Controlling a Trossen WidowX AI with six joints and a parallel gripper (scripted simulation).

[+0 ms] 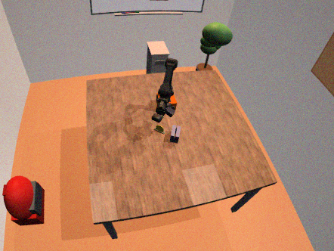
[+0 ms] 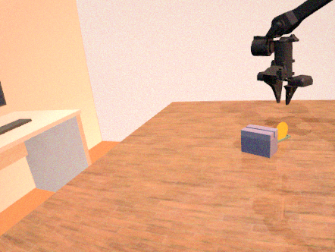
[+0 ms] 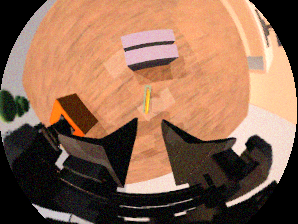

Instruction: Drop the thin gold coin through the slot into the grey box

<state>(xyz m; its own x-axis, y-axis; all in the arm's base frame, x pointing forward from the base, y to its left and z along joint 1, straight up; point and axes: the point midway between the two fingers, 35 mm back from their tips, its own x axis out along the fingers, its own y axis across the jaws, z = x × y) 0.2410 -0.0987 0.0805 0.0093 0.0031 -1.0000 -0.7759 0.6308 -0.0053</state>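
Right now the gold coin is 10 cm below my gripper tip.
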